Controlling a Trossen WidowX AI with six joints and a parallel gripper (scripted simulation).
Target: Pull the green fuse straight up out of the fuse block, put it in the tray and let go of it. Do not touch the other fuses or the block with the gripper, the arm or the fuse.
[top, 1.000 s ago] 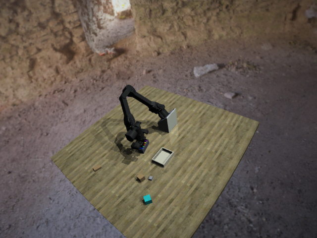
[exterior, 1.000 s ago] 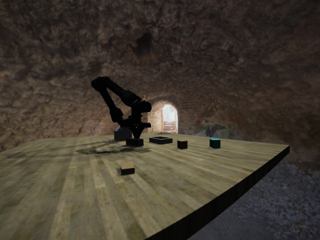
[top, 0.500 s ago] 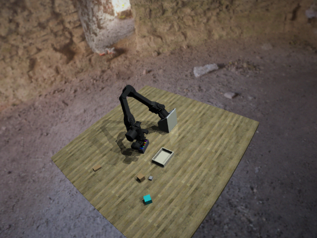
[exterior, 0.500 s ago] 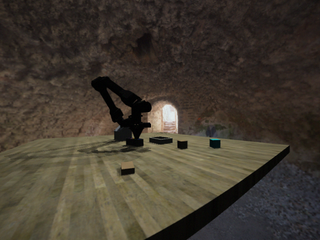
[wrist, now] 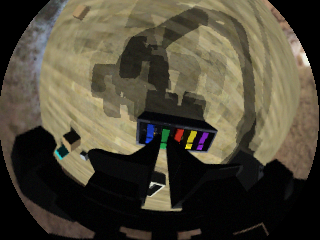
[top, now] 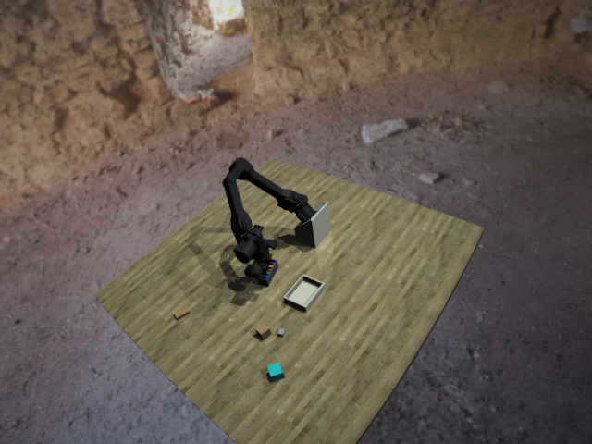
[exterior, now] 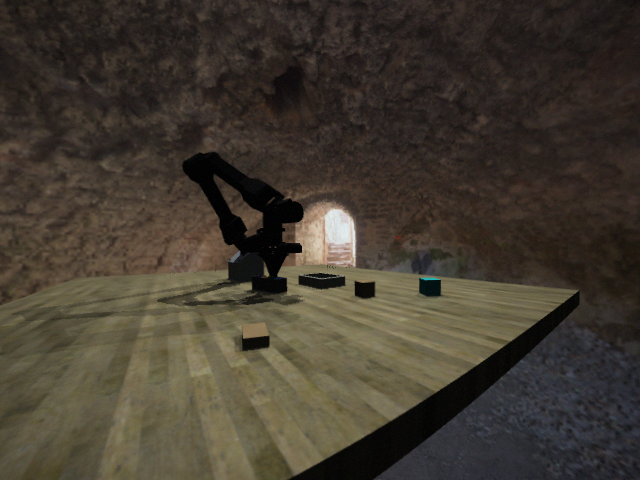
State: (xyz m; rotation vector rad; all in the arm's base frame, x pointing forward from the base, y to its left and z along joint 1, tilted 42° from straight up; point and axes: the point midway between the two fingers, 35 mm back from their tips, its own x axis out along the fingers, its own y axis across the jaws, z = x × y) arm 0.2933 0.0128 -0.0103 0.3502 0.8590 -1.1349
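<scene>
My gripper tip is 180 mm to the right of the grey tray, 40 mm past it and 40 mm above it. Round my gripper tip: flat block: 350 mm ahead, 130 mm to the right, 30 mm below; then green fuse: 10 mm below; then brown cube: 190 mm to the left, 190 mm ahead, 20 mm below.
</scene>
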